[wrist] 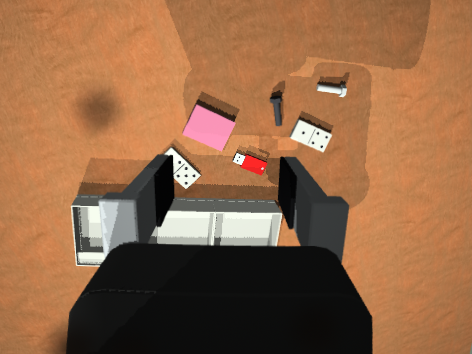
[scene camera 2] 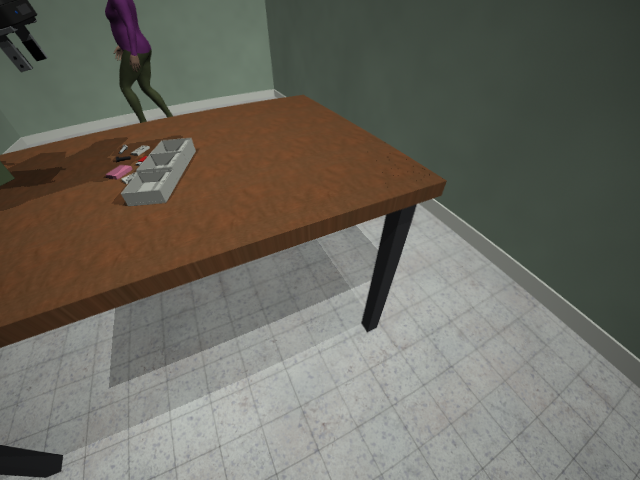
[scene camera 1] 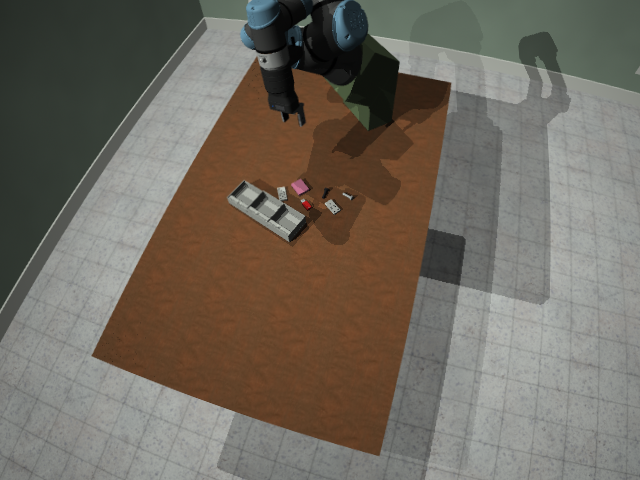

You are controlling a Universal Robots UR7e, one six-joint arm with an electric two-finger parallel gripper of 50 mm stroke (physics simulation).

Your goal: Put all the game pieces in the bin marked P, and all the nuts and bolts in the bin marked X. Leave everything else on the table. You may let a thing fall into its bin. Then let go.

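A white domino lies close beside the three-compartment bin tray. A second domino lies farther off. A dark bolt and a silver bolt lie near it. The compartments show no pieces where visible; in the wrist view a finger and the gripper body hide part of the tray. I cannot read its letters. My gripper is open and empty, high above the table.
A pink block lies beside the first domino. A red USB stick lies between the dominoes, close to the tray. A person stands beyond the table.
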